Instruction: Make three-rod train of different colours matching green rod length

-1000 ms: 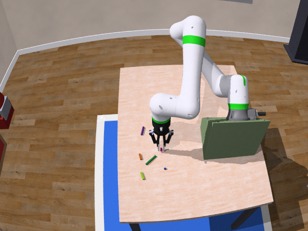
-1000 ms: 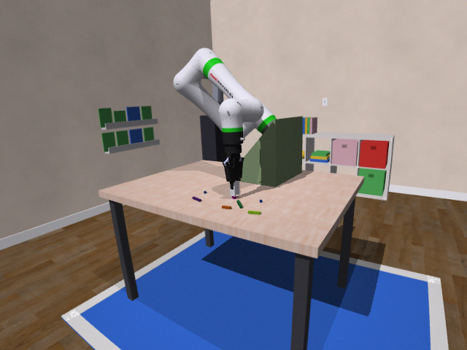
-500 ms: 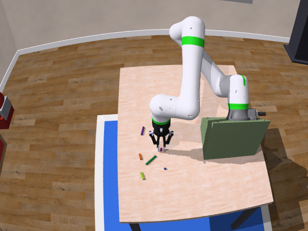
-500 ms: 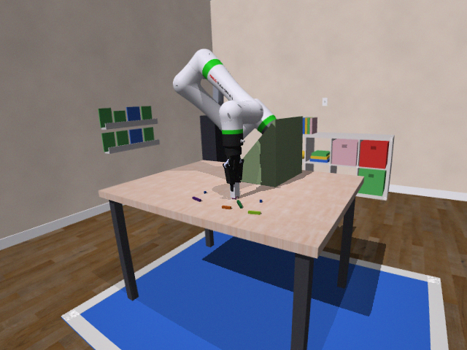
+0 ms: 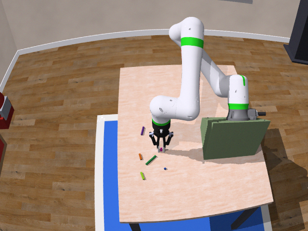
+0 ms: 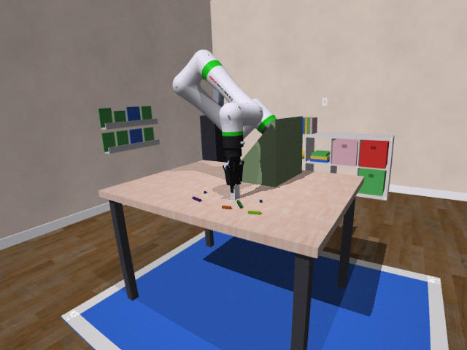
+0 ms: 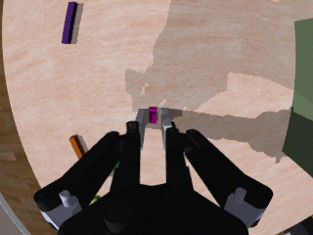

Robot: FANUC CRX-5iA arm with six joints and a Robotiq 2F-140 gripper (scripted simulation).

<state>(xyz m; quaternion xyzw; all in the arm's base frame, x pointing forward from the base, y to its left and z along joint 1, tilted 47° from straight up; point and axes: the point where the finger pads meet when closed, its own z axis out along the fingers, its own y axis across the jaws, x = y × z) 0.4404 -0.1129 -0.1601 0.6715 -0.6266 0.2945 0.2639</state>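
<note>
Now: the magenta rod 10 mm to the right of my hand and 30 mm below it. The rest, counted from my hand: purple rod 120 mm ahead, 140 mm to the right, 30 mm below; orange rod 120 mm ahead, 50 mm to the left, 30 mm below; green rod 60 mm ahead, 70 mm to the left, 30 mm below.
</note>
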